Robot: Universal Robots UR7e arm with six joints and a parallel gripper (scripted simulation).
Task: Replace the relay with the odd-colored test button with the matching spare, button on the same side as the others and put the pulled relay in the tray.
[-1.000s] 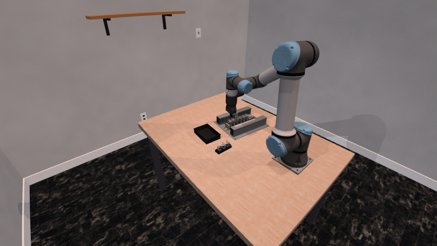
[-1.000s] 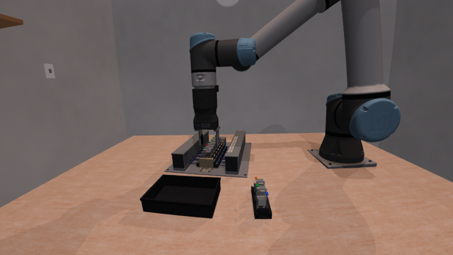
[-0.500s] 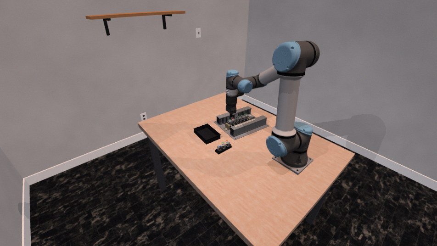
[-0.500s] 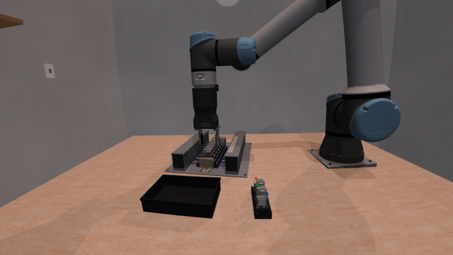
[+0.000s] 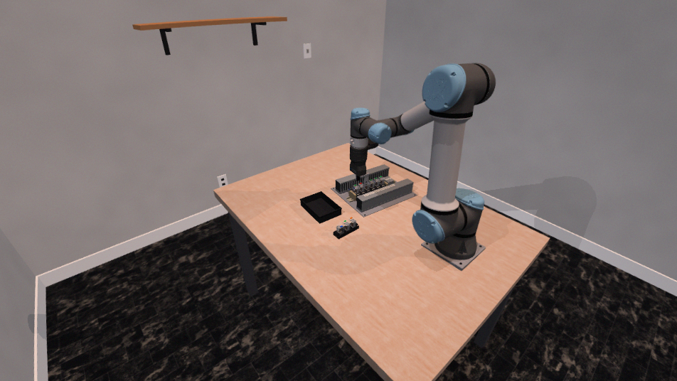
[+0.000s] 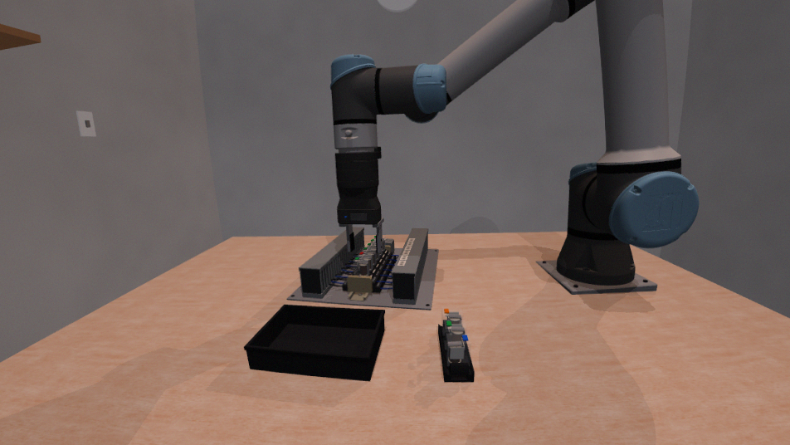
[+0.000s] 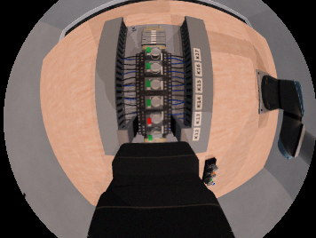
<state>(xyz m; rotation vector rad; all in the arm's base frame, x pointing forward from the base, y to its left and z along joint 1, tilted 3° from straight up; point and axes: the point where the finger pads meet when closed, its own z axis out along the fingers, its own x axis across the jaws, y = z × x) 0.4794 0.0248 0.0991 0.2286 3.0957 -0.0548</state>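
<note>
Now: the relay 40 mm below my hand. Also, from my hand: black tray: 40 mm ahead, 210 mm to the left, 70 mm below.
</note>
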